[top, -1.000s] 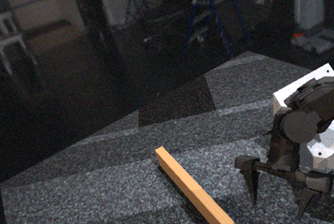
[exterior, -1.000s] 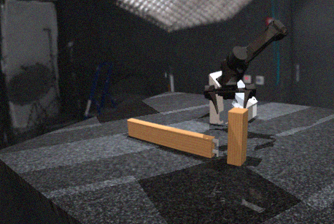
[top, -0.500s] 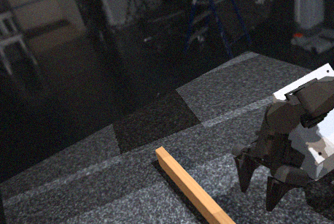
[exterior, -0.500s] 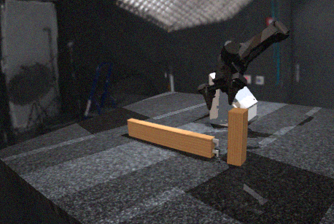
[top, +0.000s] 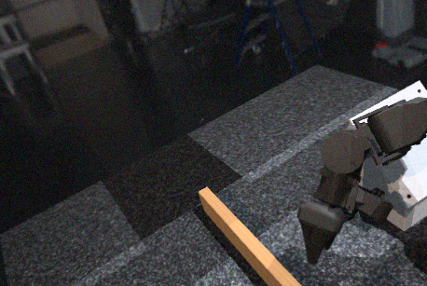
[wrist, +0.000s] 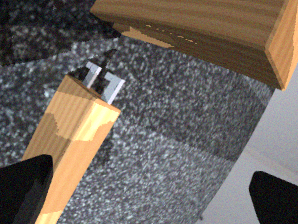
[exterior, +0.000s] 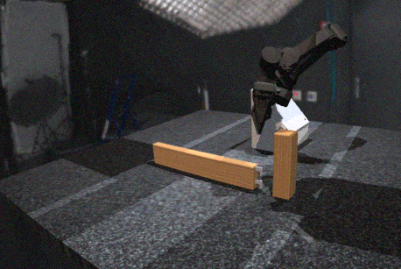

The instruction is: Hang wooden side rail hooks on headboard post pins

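My gripper tip is now 40 mm short of the wooden headboard post, 90 mm to the right of it and 90 mm above it.
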